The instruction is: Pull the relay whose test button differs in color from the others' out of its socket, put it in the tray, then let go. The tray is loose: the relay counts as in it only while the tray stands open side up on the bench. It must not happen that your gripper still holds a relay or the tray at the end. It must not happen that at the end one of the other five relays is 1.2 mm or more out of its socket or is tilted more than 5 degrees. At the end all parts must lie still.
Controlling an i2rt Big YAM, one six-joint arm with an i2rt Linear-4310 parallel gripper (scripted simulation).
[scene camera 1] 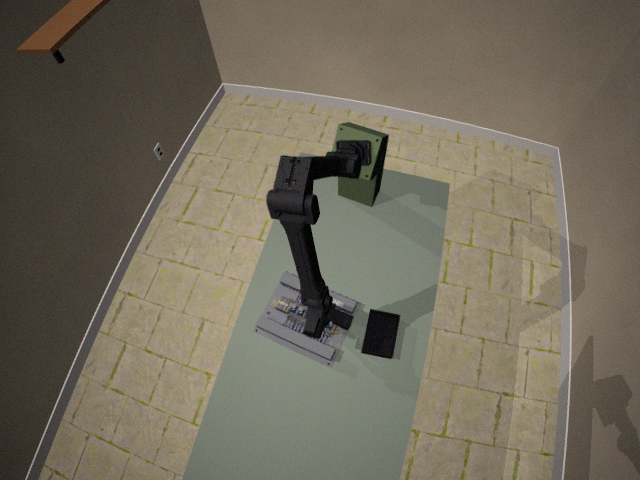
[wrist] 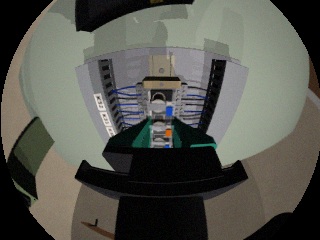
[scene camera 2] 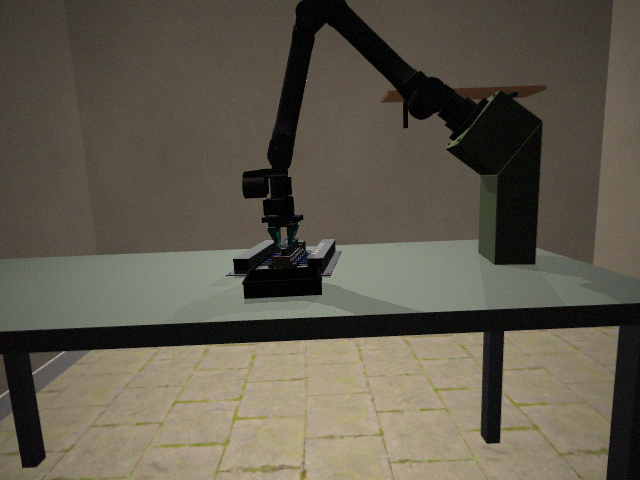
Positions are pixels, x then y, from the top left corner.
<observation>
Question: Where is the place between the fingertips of the gripper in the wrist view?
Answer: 161, 119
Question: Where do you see a tray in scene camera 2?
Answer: At 300, 281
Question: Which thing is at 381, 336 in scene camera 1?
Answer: A tray.
</observation>
